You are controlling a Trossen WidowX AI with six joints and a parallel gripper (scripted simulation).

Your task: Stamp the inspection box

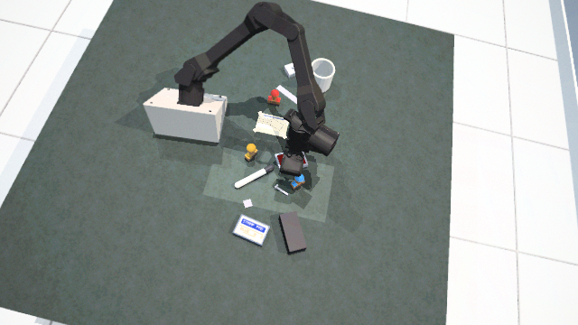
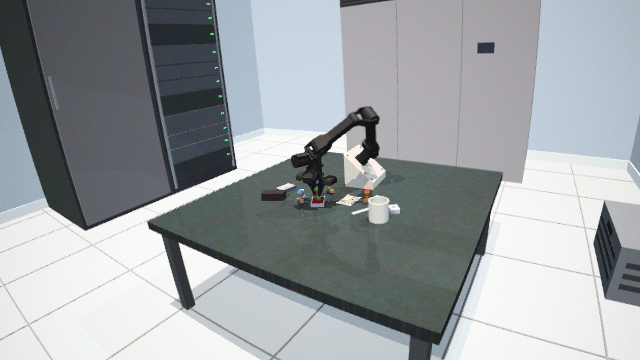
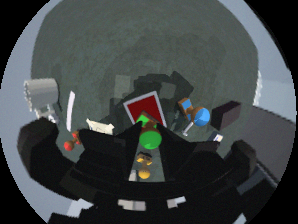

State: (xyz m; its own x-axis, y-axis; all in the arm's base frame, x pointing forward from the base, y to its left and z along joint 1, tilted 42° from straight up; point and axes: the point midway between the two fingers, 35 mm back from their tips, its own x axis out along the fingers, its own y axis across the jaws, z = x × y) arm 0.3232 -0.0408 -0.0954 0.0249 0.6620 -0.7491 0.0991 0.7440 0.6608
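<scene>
My gripper tip is right at the green-knobbed pass stamp. From my gripper tip the other things lie so: red ink pad: 3 cm below; then bolt: 3 cm behind, 10 cm to the right, 3 cm below; then blue-knobbed stamp: 2 cm ahead, 7 cm to the right, 2 cm below.
</scene>
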